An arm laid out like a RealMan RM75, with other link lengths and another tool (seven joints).
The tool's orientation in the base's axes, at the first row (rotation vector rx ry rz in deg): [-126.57 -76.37 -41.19]
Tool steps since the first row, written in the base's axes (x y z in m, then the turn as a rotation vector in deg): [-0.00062 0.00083 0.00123 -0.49 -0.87 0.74]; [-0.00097 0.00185 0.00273 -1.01 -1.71 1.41]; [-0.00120 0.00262 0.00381 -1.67 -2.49 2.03]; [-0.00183 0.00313 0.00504 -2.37 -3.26 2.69]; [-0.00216 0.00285 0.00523 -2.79 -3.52 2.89]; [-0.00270 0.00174 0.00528 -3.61 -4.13 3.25]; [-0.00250 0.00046 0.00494 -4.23 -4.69 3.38]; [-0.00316 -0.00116 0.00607 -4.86 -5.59 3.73]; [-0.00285 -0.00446 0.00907 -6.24 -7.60 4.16]
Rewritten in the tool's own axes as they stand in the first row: [0.00109 -0.00105 -0.00054 -0.29 -0.16 -1.20]; [0.00259 -0.00197 -0.00111 -0.62 -0.34 -2.33]; [0.00370 -0.00263 -0.00150 -0.99 -0.67 -3.42]; [0.00457 -0.00356 -0.00224 -1.35 -1.05 -4.53]; [0.00438 -0.00376 -0.00262 -1.56 -1.34 -4.93]; [0.00347 -0.00377 -0.00345 -2.05 -1.86 -5.74]; [0.00249 -0.00301 -0.00395 -2.58 -2.19 -6.31]; [0.00189 -0.00304 -0.00595 -3.20 -2.42 -7.26]; [0.00176 -0.00171 -0.01021 -4.79 -2.85 -9.11]
